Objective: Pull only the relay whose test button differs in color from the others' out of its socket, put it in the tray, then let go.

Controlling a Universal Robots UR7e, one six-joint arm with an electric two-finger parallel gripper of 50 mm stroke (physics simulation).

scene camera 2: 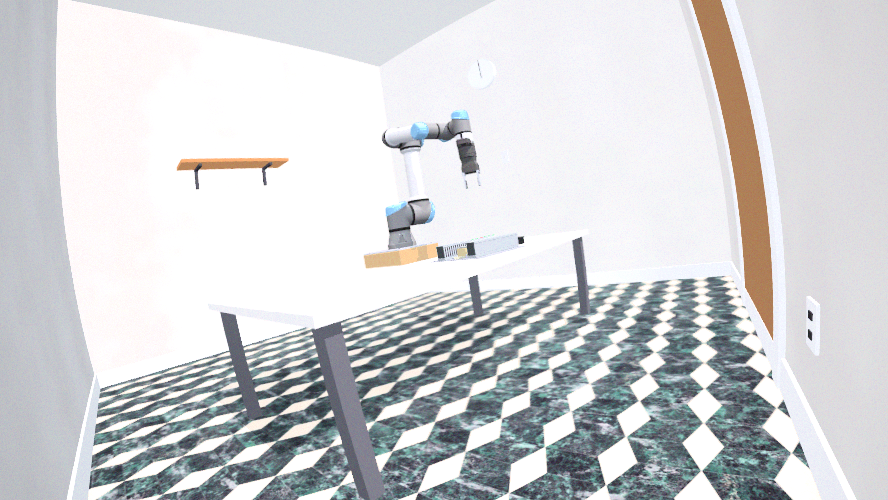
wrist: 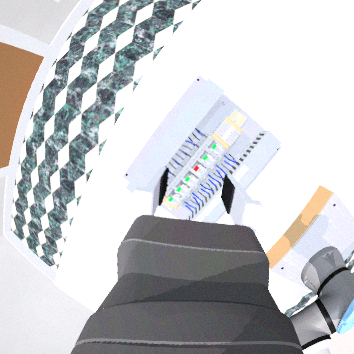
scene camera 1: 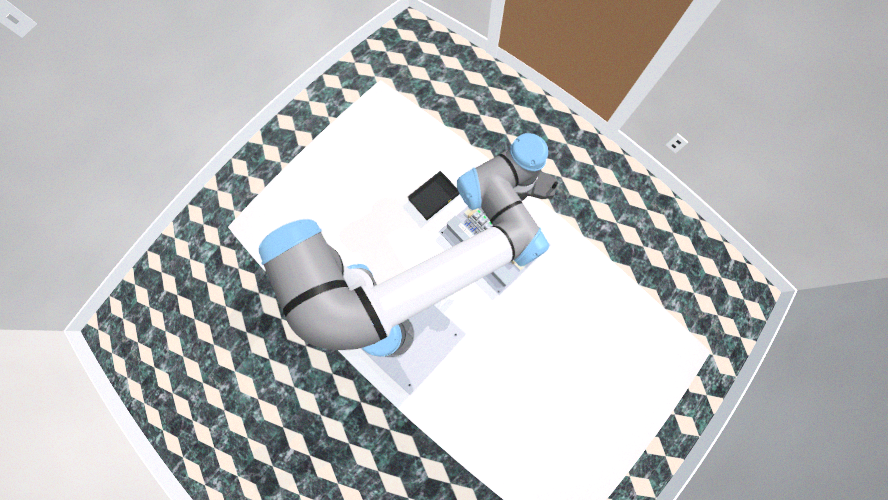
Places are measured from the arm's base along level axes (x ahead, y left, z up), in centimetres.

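Where they show: gripper, fingertip midpoint: (scene camera 2: pixel 473 187) (wrist: pixel 194 182); arm's base, link origin: (scene camera 2: pixel 402 247) (wrist: pixel 320 265).
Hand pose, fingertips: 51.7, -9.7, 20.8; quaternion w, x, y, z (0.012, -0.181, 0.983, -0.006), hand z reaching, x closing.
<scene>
Each offset is from my fingertips to the top centre of the thing, as dx, dy, dz. "pt": to the spot under its first point. Level surfaces: height alone.
The relay with the red test button @(-2.5, +2.7, -21.3) (wrist: pixel 196 168) sits in the row on the panel @(pt +8.7, -0.3, -28.0) (wrist: pixel 162 132) (scene camera 2: pixel 497 245) in the wrist view. Several relays with green buttons, such as the relay @(-3.0, -0.2, -21.3) (wrist: pixel 205 157) on one side and the relay @(-1.9, +5.5, -21.3) (wrist: pixel 187 179) on the other, stand in the same row. My gripper (wrist: pixel 194 182) (scene camera 2: pixel 472 183) is open and empty, high above the panel; its fingers are hidden in scene camera 1. The black tray @(pt -3.0, +29.3, -28.0) (scene camera 1: pixel 433 196) lies beside the panel's end in scene camera 1 and appears empty; it does not show in the wrist view.
Blue and dark wires @(pt -5.9, +11.8, -28.0) (wrist: pixel 192 202) and slotted ducts run along both sides of the relay row. A pale terminal block @(-4.6, -8.1, -23.6) (wrist: pixel 230 131) stands at one row end. The arm's base stands on an orange-sided block (scene camera 2: pixel 400 256) (wrist: pixel 300 225) near the panel. The white table @(dz -28.3) (scene camera 1: pixel 590 347) carries all of these.
</scene>
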